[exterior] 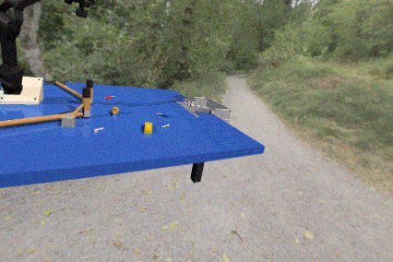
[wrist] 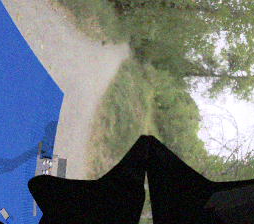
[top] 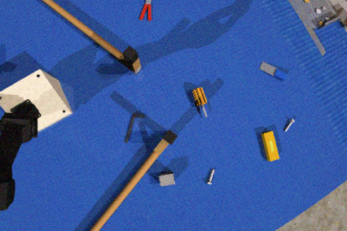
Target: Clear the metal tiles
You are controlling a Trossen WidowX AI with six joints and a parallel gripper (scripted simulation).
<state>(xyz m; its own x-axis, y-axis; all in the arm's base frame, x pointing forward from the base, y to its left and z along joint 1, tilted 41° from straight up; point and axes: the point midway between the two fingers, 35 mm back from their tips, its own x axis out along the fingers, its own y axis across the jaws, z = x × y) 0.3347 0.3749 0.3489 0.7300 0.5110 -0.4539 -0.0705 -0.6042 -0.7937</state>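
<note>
My gripper tip is now 510 mm above the long scraper, 160 mm to the right of it and 130 mm past it. Also, from my gripper tip: black hex key 570 mm below, 240 mm to the right, 90 mm behind; red-handled tool 570 mm below, 120 mm ahead, 80 mm to the left; orange-handled tool 560 mm below, 280 mm to the right, 110 mm ahead.
</note>
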